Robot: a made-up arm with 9 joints.
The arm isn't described. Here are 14 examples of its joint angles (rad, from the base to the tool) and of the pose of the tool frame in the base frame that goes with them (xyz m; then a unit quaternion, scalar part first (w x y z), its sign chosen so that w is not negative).
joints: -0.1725 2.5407 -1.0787 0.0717 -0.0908 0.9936 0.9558 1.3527 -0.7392
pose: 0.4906 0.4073 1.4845 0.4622 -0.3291 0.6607 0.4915
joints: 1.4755 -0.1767 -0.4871 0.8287 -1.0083 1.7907 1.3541 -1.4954 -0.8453
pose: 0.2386 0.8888 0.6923 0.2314 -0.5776 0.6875 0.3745
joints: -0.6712 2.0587 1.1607 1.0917 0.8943 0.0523 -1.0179 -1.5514 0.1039
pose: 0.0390 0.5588 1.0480 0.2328 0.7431 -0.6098 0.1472
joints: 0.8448 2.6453 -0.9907 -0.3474 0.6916 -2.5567 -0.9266 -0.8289 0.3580
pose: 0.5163 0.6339 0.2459 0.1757 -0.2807 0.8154 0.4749
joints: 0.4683 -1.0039 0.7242 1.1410 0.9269 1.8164 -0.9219 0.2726 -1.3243
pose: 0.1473 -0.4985 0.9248 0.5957 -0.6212 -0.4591 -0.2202
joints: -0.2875 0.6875 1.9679 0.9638 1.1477 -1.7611 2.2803 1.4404 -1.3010
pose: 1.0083 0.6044 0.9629 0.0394 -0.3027 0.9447 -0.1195
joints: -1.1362 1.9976 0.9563 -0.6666 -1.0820 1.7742 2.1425 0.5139 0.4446
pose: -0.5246 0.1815 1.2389 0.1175 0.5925 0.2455 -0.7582
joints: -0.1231 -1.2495 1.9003 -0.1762 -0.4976 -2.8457 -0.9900 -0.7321 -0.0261
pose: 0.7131 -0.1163 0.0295 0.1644 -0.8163 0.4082 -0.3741
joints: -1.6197 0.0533 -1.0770 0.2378 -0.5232 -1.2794 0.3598 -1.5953 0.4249
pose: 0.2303 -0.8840 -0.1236 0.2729 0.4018 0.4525 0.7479
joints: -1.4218 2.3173 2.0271 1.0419 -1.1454 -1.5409 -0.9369 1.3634 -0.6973
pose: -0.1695 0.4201 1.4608 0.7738 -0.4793 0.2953 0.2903
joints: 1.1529 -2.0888 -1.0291 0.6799 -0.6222 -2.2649 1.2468 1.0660 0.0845
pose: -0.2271 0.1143 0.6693 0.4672 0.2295 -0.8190 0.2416
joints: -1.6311 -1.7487 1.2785 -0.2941 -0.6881 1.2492 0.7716 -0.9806 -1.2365
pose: 0.0483 -0.4215 -0.3413 0.3043 0.8149 0.4045 0.2823
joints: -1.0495 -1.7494 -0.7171 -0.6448 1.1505 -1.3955 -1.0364 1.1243 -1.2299
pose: -0.5374 0.0773 0.5296 0.6577 0.1754 -0.7026 -0.2076
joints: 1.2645 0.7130 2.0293 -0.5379 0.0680 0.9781 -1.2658 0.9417 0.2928
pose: 0.1637 0.3654 -0.4627 0.1014 -0.6807 0.3601 -0.6298
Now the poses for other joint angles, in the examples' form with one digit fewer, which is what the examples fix.
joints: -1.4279 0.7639 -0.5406 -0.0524 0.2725 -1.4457 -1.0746 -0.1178 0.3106
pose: 0.075 -1.138 0.202 0.854 0.467 0.069 0.217
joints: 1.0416 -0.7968 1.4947 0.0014 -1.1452 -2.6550 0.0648 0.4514 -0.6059
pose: 0.623 0.246 0.619 0.582 -0.709 0.349 -0.193
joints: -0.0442 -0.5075 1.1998 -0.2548 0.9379 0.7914 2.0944 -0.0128 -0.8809
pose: 0.854 0.013 1.425 0.401 -0.367 0.351 0.763
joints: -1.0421 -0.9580 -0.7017 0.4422 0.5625 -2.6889 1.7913 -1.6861 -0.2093
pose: -0.195 -0.822 0.049 0.327 0.699 -0.339 0.538
